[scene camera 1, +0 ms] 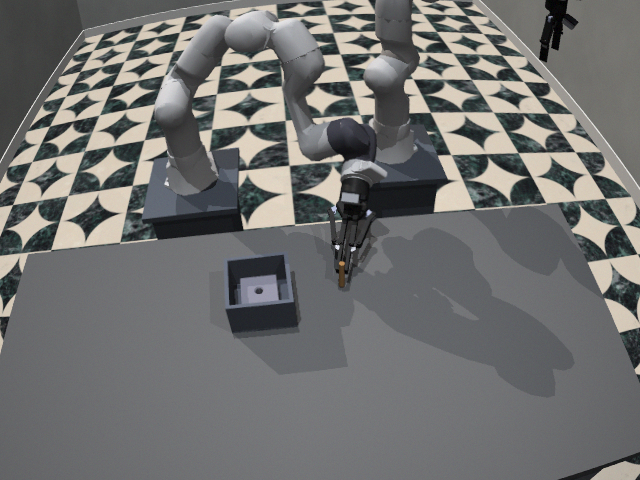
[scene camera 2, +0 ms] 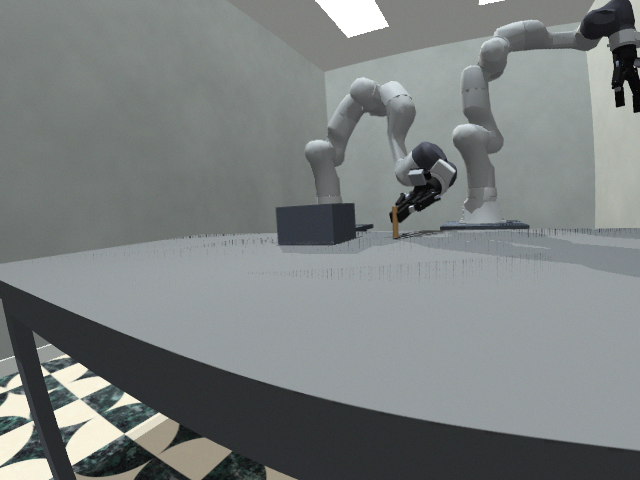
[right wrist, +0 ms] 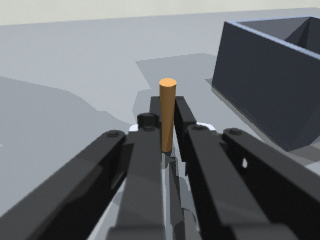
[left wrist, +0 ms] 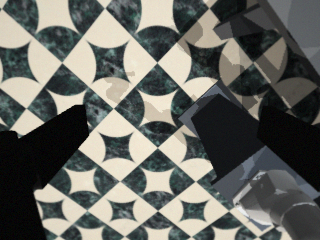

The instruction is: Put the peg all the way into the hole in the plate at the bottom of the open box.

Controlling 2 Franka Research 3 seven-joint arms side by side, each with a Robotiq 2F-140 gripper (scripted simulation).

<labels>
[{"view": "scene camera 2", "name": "my right gripper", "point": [395, 218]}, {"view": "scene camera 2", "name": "dark blue-grey box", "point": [325, 224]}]
</labels>
